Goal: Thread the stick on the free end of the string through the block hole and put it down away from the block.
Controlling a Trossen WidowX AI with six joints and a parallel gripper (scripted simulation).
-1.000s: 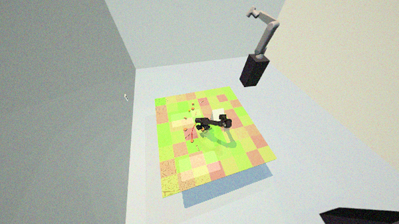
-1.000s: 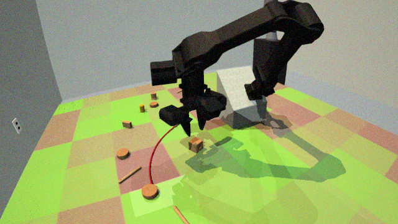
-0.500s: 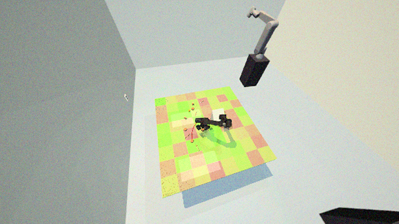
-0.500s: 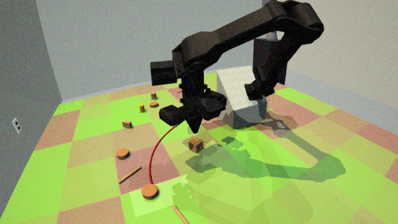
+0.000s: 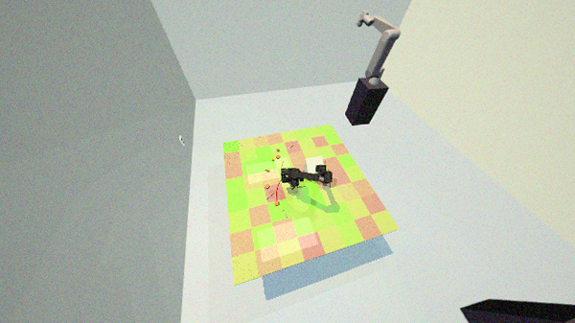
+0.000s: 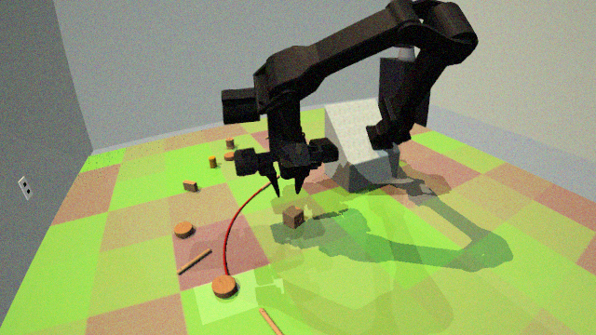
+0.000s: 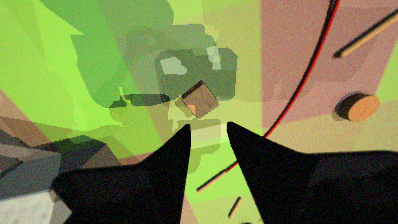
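Now: the thin wooden stick 15 cm to the right of my gripper tip, 6 cm below it and 1 cm ahead of it. From my gripper tip the other things lie so: round wooden button: 16 cm ahead, 14 cm to the left, 5 cm below; small block: 21 cm to the right, 20 cm ahead, 5 cm below.
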